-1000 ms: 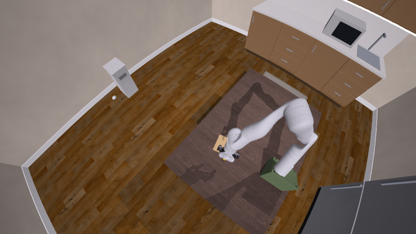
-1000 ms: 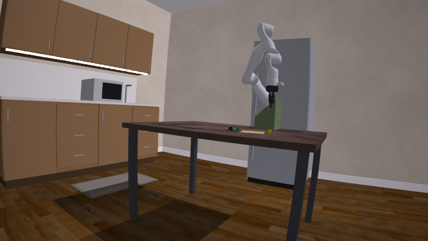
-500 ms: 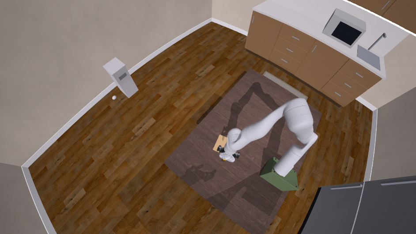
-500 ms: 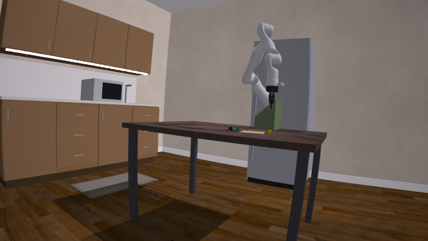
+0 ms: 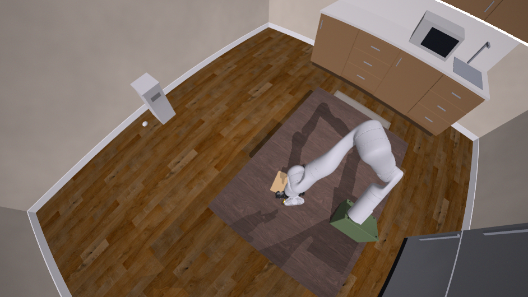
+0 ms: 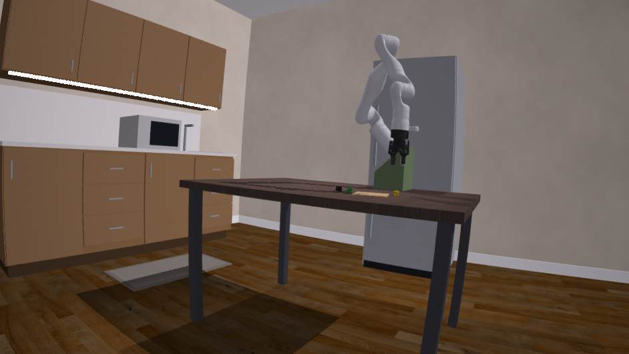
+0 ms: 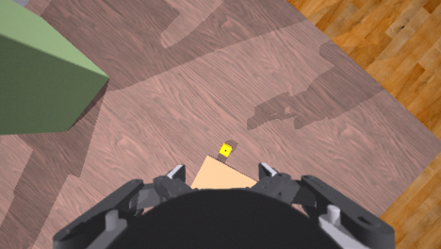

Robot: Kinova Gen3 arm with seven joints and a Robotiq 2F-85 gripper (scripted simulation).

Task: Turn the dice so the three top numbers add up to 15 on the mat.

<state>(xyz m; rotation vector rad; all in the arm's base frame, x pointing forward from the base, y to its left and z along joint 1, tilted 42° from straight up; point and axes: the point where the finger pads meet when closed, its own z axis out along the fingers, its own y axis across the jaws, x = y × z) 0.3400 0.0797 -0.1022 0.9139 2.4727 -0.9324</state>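
Now: the yellow die 1 cm to the left of my hand and 12 cm below it. From my hand the other things lie so: black die (6 cm ahead, 24 cm to the right, 12 cm below); green die (8 cm ahead, 18 cm to the right, 12 cm below); tan mat (7 cm ahead, 8 cm to the right, 13 cm below).
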